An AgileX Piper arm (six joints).
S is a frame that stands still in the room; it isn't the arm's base.
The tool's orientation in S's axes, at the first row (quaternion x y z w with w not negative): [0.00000 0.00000 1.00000 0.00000]
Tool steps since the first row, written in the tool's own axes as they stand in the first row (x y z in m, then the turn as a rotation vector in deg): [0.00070 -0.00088 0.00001 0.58 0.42 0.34]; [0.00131 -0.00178 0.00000 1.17 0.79 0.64]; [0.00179 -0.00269 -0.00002 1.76 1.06 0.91]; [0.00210 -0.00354 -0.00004 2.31 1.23 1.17]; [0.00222 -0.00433 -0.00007 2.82 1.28 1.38]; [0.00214 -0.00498 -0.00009 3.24 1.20 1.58]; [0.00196 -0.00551 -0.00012 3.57 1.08 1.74]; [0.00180 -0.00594 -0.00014 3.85 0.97 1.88]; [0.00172 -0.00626 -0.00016 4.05 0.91 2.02]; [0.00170 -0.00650 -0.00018 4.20 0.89 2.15]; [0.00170 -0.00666 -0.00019 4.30 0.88 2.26]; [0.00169 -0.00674 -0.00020 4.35 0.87 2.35]
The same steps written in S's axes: [-0.00070 0.00088 0.00001 -0.58 -0.42 0.34]; [-0.00131 0.00178 0.00000 -1.17 -0.79 0.64]; [-0.00179 0.00269 -0.00002 -1.76 -1.06 0.91]; [-0.00210 0.00354 -0.00004 -2.31 -1.23 1.17]; [-0.00222 0.00433 -0.00007 -2.82 -1.28 1.38]; [-0.00214 0.00498 -0.00009 -3.24 -1.20 1.58]; [-0.00196 0.00551 -0.00012 -3.57 -1.08 1.74]; [-0.00180 0.00594 -0.00014 -3.85 -0.97 1.88]; [-0.00172 0.00626 -0.00016 -4.05 -0.91 2.02]; [-0.00170 0.00650 -0.00018 -4.20 -0.89 2.15]; [-0.00170 0.00666 -0.00019 -4.30 -0.88 2.26]; [-0.00169 0.00674 -0.00020 -4.35 -0.87 2.35]
